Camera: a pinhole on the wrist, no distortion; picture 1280 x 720 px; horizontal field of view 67.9 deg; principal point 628.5 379.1 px. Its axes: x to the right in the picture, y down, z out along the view. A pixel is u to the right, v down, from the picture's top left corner.
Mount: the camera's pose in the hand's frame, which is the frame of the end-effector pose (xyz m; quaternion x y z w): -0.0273 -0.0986 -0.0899 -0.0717 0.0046 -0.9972 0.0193
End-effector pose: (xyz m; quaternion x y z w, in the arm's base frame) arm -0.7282 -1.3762 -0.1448 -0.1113 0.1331 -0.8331 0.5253
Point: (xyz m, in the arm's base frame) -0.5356 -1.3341 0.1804
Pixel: 925 70
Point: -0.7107 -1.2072 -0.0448
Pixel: outside the picture
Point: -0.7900 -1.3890 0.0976
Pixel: 531 471
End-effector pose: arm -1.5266 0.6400 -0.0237 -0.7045 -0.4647 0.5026 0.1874
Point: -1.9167 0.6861 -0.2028
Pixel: 508 332
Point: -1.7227 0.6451 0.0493
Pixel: 857 569
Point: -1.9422 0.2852 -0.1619
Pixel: 1146 36
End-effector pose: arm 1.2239 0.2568 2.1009 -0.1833 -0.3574 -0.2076 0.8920
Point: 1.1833 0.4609 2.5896
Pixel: 256 118
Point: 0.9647 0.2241 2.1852
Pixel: 1050 624
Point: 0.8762 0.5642 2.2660
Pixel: 1049 70
